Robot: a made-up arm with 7 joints.
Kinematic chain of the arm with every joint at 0, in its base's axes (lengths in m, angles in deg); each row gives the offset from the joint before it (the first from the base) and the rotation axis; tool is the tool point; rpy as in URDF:
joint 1: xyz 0 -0.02 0.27 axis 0 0.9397 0.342
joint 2: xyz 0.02 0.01 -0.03 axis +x
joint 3: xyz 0.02 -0.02 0 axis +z
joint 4: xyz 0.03 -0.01 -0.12 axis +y
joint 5: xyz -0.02 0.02 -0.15 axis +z
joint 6: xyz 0 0.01 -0.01 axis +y
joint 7: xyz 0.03 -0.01 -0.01 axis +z
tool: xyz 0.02 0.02 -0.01 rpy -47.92 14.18 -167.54
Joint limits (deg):
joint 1: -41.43..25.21
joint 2: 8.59..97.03
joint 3: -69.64..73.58
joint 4: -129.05..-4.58
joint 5: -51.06..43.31
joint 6: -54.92..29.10
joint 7: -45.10..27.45
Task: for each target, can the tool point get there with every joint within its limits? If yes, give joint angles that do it. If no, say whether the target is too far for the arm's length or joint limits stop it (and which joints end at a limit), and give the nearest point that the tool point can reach.
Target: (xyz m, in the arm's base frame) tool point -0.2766 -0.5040 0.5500
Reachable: no: too far | nearest point 0.0510 -0.2222 0.2837 | short by 0.508 m
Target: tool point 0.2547 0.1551 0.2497
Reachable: yes | joints -24.55 47.00 22.07 -52.00 -7.99 -11.48 16.87
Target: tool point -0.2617 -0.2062 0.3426
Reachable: no: joint limits stop it (at a limit: joint 1, joint 2, joint 3, joint 4, joint 5) | nearest point -0.0519 -0.0427 0.3972 | short by 0.272 m
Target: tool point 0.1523 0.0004 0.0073
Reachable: yes | joints 19.86 36.50 -32.26 -75.71 -2.11 -4.73 -10.32
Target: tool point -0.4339 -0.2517 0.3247
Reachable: no: too far | nearest point -0.0545 -0.0391 0.3981 | short by 0.441 m
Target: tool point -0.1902 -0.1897 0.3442
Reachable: no: joint limits stop it (at a limit: joint 1, joint 2, joint 3, joint 4, joint 5) | nearest point -0.0490 -0.0453 0.3955 | short by 0.208 m
